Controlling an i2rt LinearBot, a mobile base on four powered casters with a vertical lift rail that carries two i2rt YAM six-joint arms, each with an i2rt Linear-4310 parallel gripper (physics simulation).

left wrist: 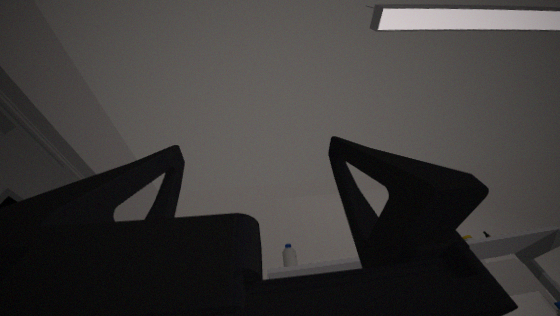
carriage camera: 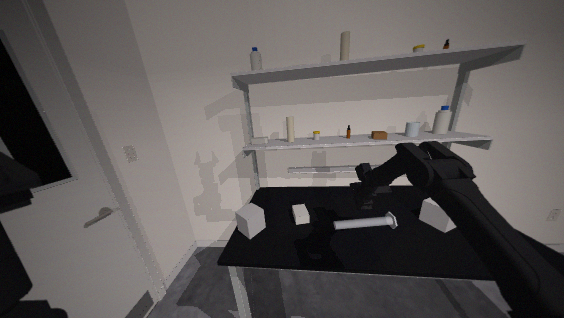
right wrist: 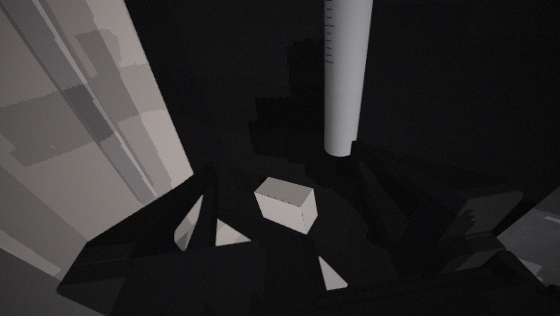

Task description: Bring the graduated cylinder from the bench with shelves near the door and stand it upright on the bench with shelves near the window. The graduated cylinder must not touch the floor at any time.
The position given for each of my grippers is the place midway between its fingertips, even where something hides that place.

In view: my left gripper (left wrist: 257,149), my right gripper (right wrist: 283,159) and a door (carriage camera: 79,242).
